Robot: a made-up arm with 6 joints.
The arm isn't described. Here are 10 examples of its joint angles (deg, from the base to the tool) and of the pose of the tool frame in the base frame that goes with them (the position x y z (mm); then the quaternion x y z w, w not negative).
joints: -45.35 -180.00 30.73 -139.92 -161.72 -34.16
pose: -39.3 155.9 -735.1 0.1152 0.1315 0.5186 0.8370
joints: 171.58 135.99 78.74 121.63 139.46 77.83
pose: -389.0 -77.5 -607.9 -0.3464 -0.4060 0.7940 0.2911
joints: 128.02 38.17 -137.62 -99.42 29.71 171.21
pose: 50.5 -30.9 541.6 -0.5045 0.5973 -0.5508 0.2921
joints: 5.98 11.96 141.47 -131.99 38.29 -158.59
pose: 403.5 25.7 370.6 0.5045 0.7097 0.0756 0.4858
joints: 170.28 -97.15 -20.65 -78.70 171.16 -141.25
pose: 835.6 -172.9 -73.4 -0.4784 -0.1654 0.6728 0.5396
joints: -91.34 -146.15 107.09 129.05 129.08 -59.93
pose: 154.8 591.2 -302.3 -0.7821 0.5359 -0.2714 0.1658
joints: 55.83 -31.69 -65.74 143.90 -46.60 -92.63
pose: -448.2 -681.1 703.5 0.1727 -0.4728 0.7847 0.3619
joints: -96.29 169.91 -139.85 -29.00 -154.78 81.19
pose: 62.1 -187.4 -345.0 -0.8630 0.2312 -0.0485 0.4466
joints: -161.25 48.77 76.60 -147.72 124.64 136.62
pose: -747.6 -239.6 475.7 -0.1227 0.1919 0.9045 0.3607
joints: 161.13 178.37 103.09 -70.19 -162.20 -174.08
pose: 149.8 -150.9 -544.6 -0.5260 -0.6072 0.3790 0.4593
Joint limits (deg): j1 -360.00..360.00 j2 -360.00..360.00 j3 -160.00..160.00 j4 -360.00..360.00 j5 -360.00..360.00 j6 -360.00..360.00
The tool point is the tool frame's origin. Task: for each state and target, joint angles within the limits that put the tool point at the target. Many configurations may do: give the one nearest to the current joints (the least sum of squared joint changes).
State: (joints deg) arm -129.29 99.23 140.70 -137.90 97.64 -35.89
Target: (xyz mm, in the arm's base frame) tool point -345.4 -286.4 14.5
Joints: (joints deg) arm -132.82 74.56 159.21 -130.58 101.13 -35.89
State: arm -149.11 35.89 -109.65 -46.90 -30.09 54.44
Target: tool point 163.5 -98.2 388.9
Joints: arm -170.33 12.03 -147.06 -49.61 -40.05 54.44
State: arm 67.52 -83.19 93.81 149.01 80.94 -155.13
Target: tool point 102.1 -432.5 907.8
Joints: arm 114.70 -53.44 87.31 165.20 73.35 -155.13
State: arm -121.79 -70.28 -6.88 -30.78 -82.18 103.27
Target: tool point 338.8 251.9 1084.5
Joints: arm -124.92 -19.45 10.84 -33.84 -83.41 103.27
